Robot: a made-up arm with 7 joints.
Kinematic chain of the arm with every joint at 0, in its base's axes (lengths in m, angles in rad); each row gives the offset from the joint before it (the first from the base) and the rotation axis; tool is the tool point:
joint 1: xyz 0 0 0.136 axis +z
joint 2: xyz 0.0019 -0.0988 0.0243 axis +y
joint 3: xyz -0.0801 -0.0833 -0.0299 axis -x
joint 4: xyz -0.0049 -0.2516 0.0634 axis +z
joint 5: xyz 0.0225 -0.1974 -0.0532 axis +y
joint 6: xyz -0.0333 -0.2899 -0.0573 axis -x
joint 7: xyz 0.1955 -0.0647 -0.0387 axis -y
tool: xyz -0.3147 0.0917 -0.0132
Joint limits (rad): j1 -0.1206..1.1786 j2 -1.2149..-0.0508 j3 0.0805..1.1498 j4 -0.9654..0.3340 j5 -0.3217..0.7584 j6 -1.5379..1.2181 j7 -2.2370..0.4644
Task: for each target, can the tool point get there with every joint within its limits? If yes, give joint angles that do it. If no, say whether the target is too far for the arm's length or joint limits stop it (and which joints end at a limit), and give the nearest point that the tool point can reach.
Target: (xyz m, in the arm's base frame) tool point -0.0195 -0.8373 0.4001
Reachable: yes | joints 0.3529 -0.3580 0.6058 0.0246 0.0293 -0.9468 -0.0519
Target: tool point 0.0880 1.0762 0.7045
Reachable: no: joint limits stop it (at a limit: joint 1, joint 2, joint 3, joint 4, joint 7) | nearest point 0.3367 0.2491 0.7520 | short by 0.865 m
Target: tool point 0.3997 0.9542 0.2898
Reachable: no: joint limits stop it (at a limit: joint 1, joint 2, joint 3, joint 4, joint 7) | nearest point 0.4196 0.2257 0.5951 | short by 0.790 m
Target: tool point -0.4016 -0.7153 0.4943
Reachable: yes | joints 0.5259 -0.4778 1.0304 -0.7238 0.1270 -0.6187 -0.8879
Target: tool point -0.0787 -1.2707 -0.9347
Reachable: no: too far | nearest point -0.0624 -1.0081 -0.4597 | short by 0.543 m
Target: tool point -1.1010 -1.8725 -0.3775
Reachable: no: too far | nearest point -0.5521 -1.0584 -0.1011 | short by 1.020 m
